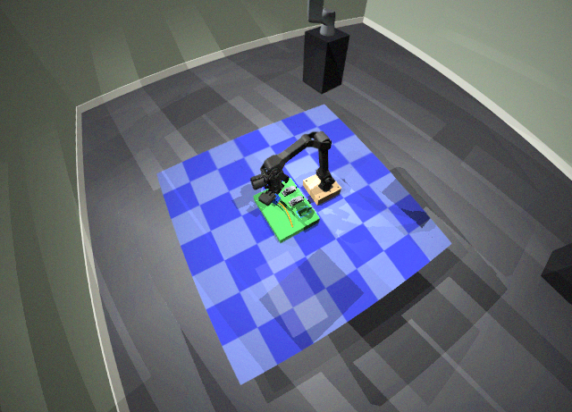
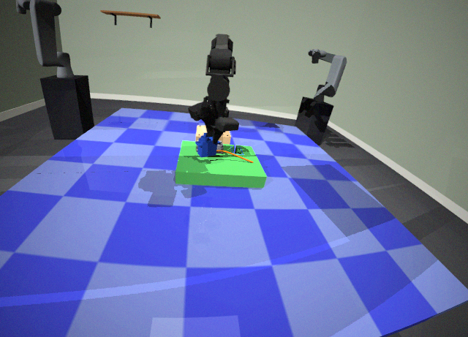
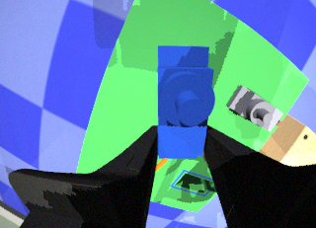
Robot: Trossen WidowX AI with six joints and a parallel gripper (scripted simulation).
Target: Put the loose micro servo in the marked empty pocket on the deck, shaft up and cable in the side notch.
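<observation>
My gripper tip is 100 mm above the green deck, 40 mm to the right of it and 10 mm short of it.
</observation>
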